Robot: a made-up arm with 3 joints. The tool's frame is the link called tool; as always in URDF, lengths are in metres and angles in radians.
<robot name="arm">
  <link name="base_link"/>
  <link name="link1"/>
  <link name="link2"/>
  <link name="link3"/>
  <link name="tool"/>
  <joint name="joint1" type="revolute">
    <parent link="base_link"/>
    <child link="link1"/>
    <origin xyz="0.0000 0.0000 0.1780" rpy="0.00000 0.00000 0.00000"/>
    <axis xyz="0 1 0"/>
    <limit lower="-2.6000" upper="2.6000"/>
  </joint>
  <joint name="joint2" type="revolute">
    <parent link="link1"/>
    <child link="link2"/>
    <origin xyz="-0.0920 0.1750 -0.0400" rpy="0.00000 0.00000 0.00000"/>
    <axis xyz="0 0 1"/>
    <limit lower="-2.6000" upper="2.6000"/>
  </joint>
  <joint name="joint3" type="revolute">
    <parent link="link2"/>
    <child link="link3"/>
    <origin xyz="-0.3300 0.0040 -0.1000" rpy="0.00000 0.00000 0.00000"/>
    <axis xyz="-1 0 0"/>
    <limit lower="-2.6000" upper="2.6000"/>
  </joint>
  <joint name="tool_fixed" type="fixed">
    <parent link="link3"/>
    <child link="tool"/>
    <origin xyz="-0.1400 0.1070 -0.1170" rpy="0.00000 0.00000 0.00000"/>
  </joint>
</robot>
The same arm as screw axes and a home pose.
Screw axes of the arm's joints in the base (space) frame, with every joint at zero. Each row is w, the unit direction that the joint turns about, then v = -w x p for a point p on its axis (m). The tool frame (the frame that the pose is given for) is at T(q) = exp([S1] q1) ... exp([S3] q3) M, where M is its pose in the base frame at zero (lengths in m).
S1: w 0 1 0 v -0.1780 0.0000 0.0000
S2: w 0 0 1 v 0.1750 0.0920 0.0000
S3: w -1 0 0 v 0.0000 -0.0380 0.1790
M: xyz -0.5620 0.2860 -0.0790 (m) quaternion w x y z 1 0 0 0
Joint limits (rad, base to tool): -2.6000..2.6000 -2.6000..2.6000 -2.6000..2.6000

